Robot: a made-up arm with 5 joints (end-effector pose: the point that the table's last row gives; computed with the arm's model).
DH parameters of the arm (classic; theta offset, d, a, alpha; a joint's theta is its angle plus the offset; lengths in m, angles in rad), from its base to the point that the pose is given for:
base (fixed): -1.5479 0 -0.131 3.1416
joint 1: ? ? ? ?
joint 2: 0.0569 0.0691 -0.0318 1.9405
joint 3: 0 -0.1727 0.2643 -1.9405
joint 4: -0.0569 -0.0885 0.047 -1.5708
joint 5: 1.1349 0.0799 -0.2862 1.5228
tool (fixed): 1.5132 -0.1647 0 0
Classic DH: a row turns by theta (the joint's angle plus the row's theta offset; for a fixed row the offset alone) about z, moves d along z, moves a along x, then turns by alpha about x.
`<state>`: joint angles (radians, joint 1 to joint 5).
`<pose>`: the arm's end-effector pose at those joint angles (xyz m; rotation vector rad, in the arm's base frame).
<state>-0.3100 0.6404 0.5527 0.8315 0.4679</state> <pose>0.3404 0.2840 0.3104 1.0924 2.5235 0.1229</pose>
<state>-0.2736 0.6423 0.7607 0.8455 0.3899</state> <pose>0.3133 0.2988 0.3574 0.8591 2.4362 0.2777</pose>
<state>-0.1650 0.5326 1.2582 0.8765 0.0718</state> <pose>0.1920 0.2797 0.4167 0.1737 2.1413 0.5664</pose>
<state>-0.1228 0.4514 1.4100 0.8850 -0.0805</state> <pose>0.1477 0.2477 0.4136 -0.0978 2.0503 0.6320</pose>
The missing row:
joint 1: 0.0229 -0.391 0.052 1.5708
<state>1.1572 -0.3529 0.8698 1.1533 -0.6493</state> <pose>-0.0167 0.0305 0.4741 1.2390 1.8095 -0.2905</pose>
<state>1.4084 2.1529 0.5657 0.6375 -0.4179</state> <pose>-0.0066 0.0268 0.4680 1.5686 -0.2671 1.1004</pose>
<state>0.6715 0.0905 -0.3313 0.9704 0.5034</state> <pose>0.0934 -0.2049 0.2180 -2.8976 -0.9769 0.5764</pose>
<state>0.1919 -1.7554 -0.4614 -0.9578 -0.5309</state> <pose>-0.0868 -0.3642 0.5055 -1.0767 -0.1495 -2.3023</pose>
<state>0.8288 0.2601 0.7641 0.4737 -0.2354</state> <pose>0.1356 0.0525 0.2907 1.0899 1.5302 -0.4495</pose>
